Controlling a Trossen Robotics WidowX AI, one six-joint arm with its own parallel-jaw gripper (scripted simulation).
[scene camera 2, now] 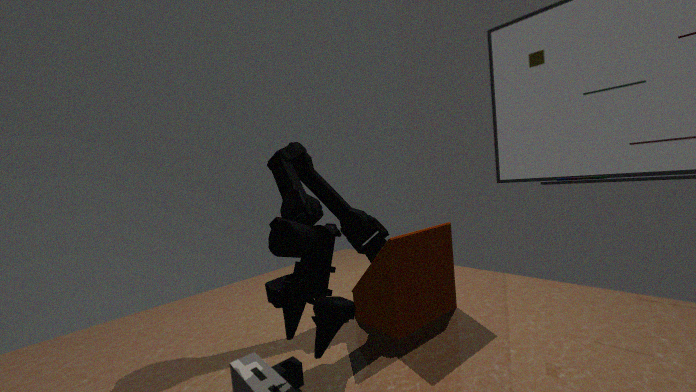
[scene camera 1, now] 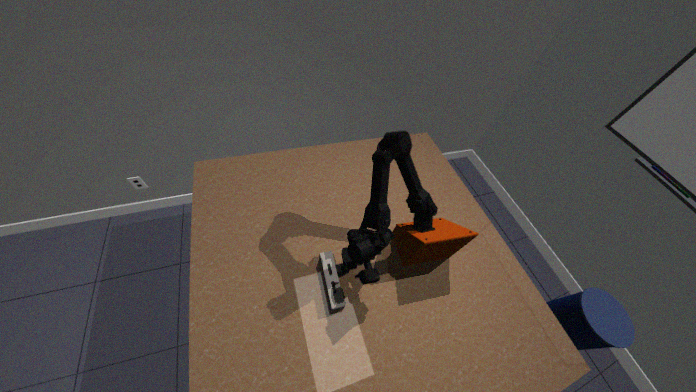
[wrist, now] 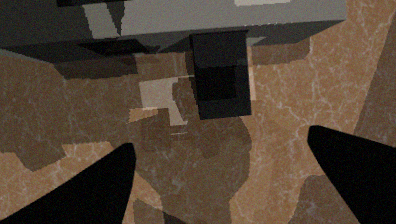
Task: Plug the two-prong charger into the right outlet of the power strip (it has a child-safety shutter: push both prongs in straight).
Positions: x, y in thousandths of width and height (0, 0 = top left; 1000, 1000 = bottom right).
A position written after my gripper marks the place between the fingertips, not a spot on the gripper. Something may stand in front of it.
Note:
My gripper (scene camera 2: 435, 889) is open, holding nothing. I also see a black two-prong charger (wrist: 557, 270).
My gripper is seen too in scene camera 1 (scene camera 1: 506, 675) and in the wrist view (wrist: 562, 636).

